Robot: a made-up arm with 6 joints.
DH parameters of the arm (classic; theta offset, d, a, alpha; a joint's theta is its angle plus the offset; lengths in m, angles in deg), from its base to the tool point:
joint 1: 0 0.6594 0.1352 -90
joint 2: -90 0 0.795 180
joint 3: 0 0 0.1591 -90
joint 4: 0 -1.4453 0 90
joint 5: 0 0 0 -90
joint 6: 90 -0.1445 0 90
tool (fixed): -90 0 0 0
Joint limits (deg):
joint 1: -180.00..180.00
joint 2: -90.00..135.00
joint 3: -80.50..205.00
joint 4: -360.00..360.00
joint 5: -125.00..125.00
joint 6: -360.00..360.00
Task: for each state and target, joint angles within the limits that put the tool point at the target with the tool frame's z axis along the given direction. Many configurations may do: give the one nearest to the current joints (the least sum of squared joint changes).
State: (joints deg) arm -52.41 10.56 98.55 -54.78 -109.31 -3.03
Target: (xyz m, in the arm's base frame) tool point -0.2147 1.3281 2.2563 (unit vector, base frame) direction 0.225 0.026 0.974
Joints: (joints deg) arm -75.56 -37.95 92.28 -75.02 -118.04 -34.93
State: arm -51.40 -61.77 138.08 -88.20 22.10 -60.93
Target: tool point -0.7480 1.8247 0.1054 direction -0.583 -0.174 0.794
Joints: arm -69.73 -70.92 134.09 -85.24 28.92 -51.59
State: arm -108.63 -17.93 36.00 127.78 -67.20 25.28
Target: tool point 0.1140 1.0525 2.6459 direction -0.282 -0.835 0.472
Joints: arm -98.79 -50.18 54.10 130.14 -25.85 56.09
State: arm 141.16 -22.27 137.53 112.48 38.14 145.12
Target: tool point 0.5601 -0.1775 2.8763 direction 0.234 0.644 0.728
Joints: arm 172.70 -11.47 95.18 110.52 50.82 162.85
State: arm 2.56 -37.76 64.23 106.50 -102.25 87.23
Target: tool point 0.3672 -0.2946 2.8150 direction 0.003 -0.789 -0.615
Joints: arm -26.88 -13.38 45.97 137.93 -88.62 110.23
